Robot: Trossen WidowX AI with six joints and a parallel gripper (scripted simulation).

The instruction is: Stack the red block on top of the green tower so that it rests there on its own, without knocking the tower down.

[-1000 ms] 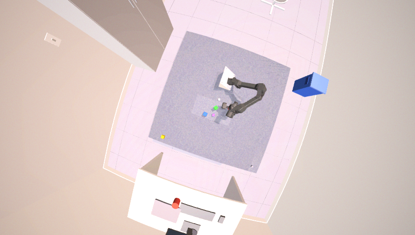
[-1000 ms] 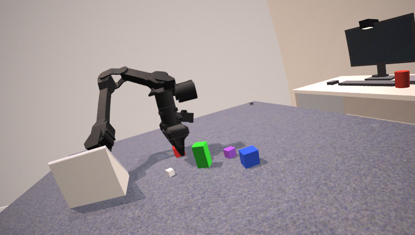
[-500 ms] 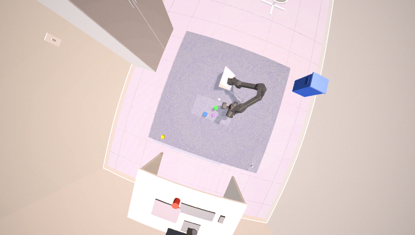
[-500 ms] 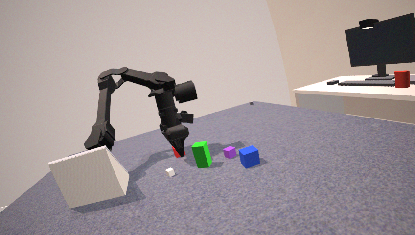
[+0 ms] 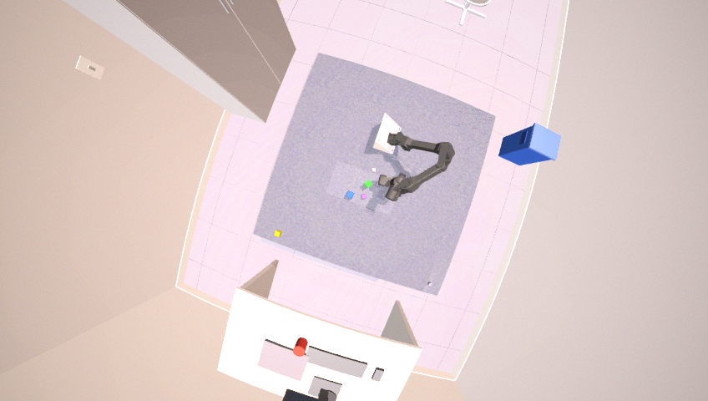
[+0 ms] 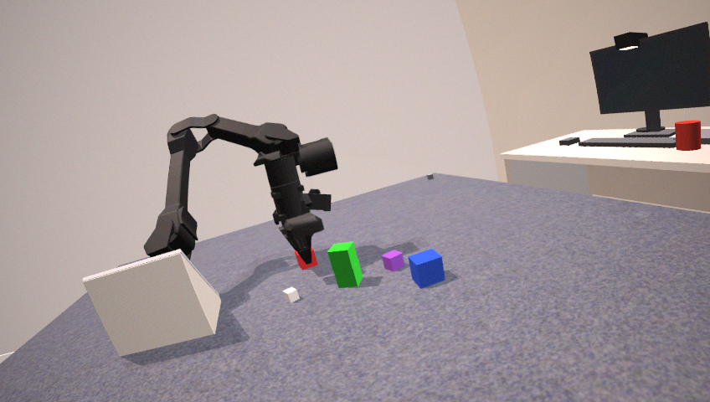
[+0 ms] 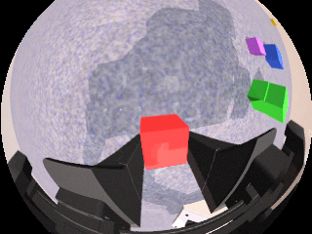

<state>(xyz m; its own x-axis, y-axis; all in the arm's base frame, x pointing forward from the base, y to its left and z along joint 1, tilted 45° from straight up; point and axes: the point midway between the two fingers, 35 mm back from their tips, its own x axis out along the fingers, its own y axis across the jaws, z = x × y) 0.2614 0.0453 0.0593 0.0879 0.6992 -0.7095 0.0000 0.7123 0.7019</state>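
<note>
Right now my gripper tip is 11 cm short of the purple block and 15 cm to the left of it. Also, from my gripper tip: small white cube (6 cm behind, 13 cm to the right); blue block (12 cm ahead, 24 cm to the right, 1 cm above); red block (1 cm above).
</note>
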